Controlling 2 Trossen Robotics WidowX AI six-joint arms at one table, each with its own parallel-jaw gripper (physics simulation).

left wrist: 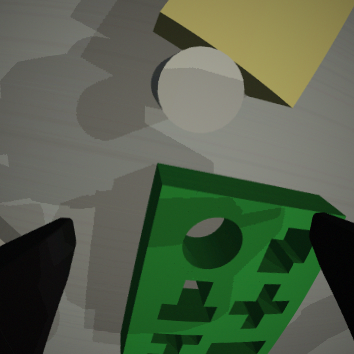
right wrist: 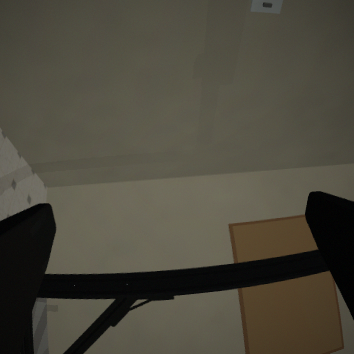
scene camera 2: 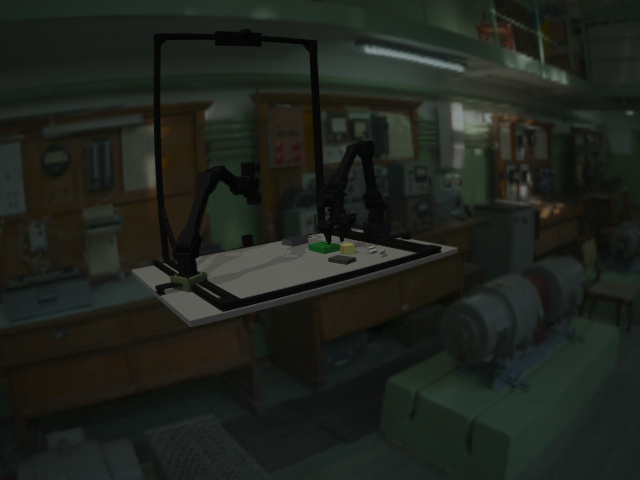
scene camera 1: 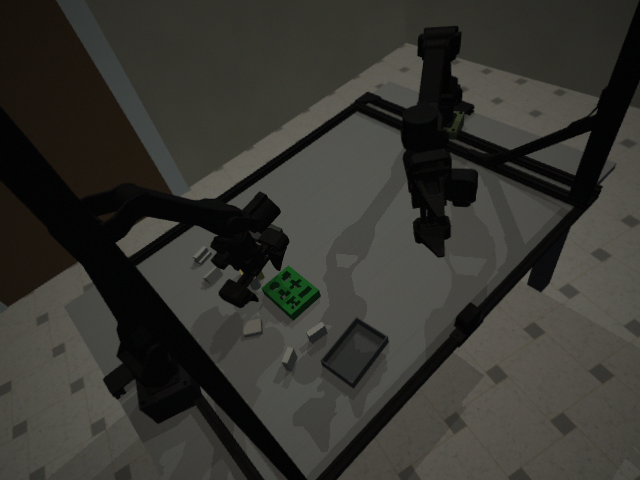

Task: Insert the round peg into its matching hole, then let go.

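The round peg is a pale grey cylinder, standing on the table between the yellow block and the green board, outside the board. The green board lies flat. Its round hole is empty, with table surface showing through in the left wrist view. My left gripper is open and empty above the board, its fingers on either side of the round hole's end. My right gripper is open and empty, raised far from the board.
A yellow block is close beside the peg. A dark tray lies beyond several pale pieces, including a flat one and two upright ones. A dark flat piece lies near the yellow block.
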